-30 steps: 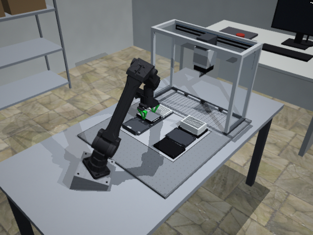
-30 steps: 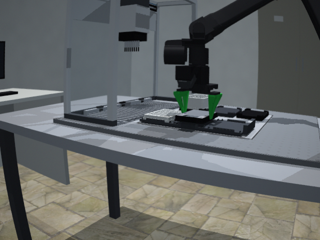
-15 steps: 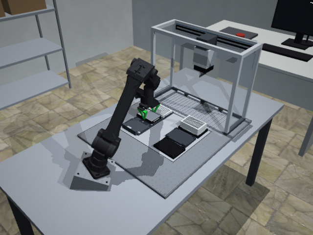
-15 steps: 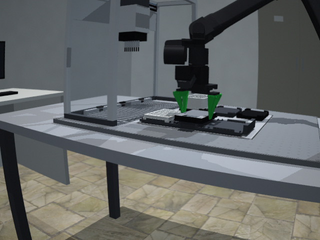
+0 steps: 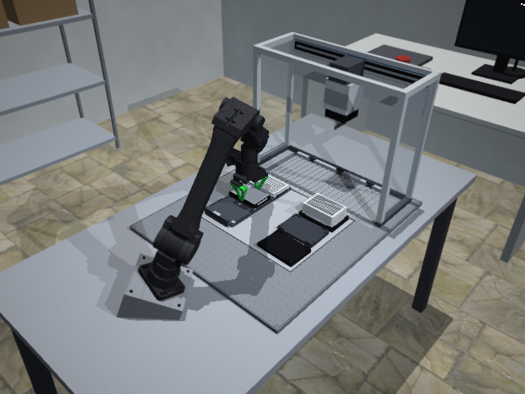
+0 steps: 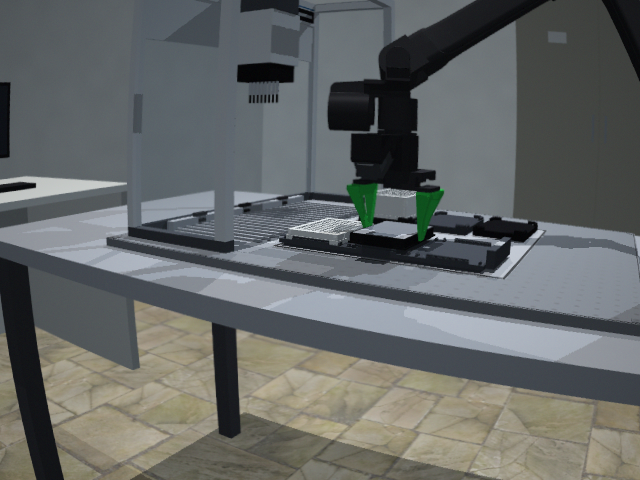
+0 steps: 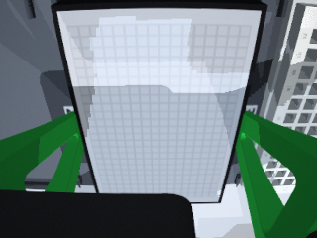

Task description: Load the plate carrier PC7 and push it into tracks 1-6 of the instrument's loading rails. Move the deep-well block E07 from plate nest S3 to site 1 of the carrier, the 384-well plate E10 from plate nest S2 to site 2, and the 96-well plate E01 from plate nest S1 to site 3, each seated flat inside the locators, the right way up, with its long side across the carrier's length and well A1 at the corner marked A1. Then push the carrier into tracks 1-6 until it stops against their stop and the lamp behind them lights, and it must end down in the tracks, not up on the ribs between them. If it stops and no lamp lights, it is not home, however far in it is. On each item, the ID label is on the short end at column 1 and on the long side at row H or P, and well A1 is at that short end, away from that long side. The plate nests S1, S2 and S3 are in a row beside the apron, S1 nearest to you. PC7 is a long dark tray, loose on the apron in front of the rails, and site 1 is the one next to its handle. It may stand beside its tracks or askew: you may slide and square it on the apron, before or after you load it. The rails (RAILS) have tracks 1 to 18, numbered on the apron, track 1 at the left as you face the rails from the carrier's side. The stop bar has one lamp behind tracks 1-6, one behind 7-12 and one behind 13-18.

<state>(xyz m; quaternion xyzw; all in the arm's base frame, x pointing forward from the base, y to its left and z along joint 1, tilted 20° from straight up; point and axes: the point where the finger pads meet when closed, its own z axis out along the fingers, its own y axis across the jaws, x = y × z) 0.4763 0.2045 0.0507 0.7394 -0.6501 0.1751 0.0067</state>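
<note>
My gripper is now 10 mm above the dark plate carrier PC7. From my hand the other things lie so: 96-well plate E01 (100 mm ahead, 10 mm to the left, 10 mm below); plate nest S2 (20 mm ahead, 250 mm to the right, 20 mm below); plate nest S3 (120 mm ahead, 250 mm to the right, 20 mm below).
</note>
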